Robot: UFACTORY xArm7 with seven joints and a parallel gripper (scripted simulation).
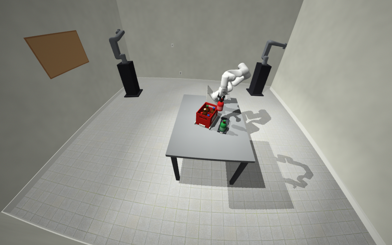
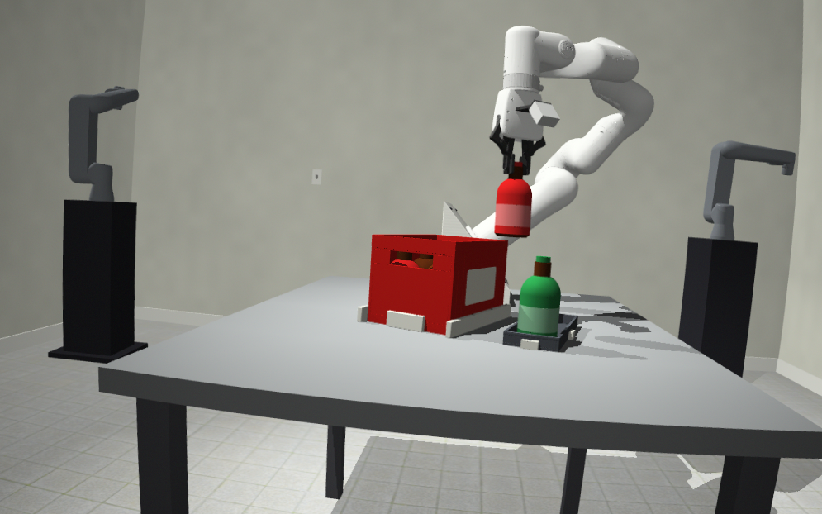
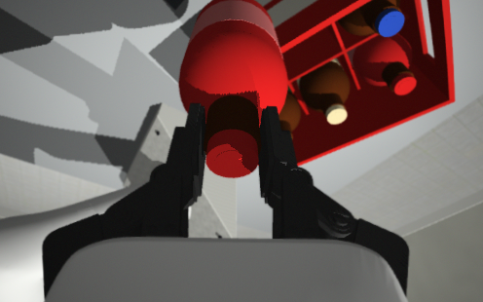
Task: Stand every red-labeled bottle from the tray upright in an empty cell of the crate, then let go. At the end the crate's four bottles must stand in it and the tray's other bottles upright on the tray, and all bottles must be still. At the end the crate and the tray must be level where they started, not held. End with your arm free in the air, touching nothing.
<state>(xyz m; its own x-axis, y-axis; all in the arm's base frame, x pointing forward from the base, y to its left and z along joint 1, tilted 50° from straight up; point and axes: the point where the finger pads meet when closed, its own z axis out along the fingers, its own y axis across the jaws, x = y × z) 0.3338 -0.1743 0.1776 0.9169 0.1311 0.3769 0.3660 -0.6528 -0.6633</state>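
Now: hand 70 mm above the red-labeled bottle. Also, from my hand: brown bottle: 50 mm behind, 170 mm to the right, 250 mm below; red crate: 30 mm behind, 140 mm to the right, 250 mm below; green bottle: 160 mm ahead, 30 mm to the left, 250 mm below.
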